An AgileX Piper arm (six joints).
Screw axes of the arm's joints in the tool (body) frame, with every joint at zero. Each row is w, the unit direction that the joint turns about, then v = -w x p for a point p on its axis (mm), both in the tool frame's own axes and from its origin. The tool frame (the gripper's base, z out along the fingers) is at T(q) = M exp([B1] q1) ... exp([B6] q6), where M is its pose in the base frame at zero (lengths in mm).
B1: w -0.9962 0 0.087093 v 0 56.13 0
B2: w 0 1 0 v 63.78 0 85.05
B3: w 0 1 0 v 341.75 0 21.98
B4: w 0 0 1 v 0 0 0
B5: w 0 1 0 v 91 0 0
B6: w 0 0 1 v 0 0 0
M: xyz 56.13 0 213.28 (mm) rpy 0 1.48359 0 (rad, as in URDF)
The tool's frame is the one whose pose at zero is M.
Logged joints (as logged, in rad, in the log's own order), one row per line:
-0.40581, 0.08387, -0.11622, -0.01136, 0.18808, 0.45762
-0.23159, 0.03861, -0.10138, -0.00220, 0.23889, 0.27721
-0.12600, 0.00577, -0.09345, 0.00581, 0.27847, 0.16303
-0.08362, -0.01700, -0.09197, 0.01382, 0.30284, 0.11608
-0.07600, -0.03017, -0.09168, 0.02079, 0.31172, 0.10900
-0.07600, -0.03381, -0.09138, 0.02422, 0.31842, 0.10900
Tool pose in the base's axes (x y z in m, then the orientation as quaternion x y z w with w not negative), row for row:
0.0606, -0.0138, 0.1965, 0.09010, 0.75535, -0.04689, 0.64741
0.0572, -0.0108, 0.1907, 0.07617, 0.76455, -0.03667, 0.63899
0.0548, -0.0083, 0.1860, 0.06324, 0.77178, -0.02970, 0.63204
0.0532, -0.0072, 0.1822, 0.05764, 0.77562, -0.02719, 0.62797
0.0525, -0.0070, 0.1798, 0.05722, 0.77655, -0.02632, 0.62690
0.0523, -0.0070, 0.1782, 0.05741, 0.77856, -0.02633, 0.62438
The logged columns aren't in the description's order. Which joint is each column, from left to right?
Columns, left to right: q4, q2, q1, q3, q5, q6.
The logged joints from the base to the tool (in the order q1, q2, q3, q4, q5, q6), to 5 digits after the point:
-0.11622, 0.08387, -0.01136, -0.40581, 0.18808, 0.45762
-0.10138, 0.03861, -0.00220, -0.23159, 0.23889, 0.27721
-0.09345, 0.00577, 0.00581, -0.12600, 0.27847, 0.16303
-0.09197, -0.01700, 0.01382, -0.08362, 0.30284, 0.11608
-0.09168, -0.03017, 0.02079, -0.07600, 0.31172, 0.10900
-0.09138, -0.03381, 0.02422, -0.07600, 0.31842, 0.10900

